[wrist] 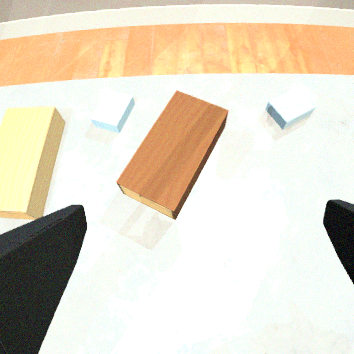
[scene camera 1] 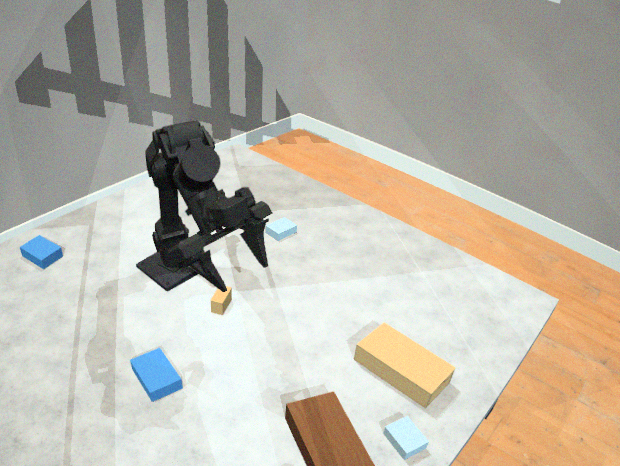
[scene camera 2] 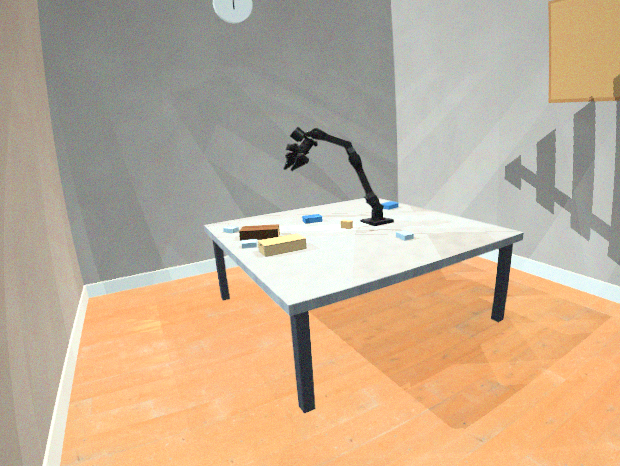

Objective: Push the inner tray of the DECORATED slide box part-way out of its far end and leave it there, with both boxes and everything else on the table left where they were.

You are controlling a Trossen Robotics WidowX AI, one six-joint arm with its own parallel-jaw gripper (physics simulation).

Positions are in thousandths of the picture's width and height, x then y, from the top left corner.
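Note:
Gripper (scene camera 1: 398, 598), visible also in the wrist view as my gripper (wrist: 581, 606): open, holding nothing.

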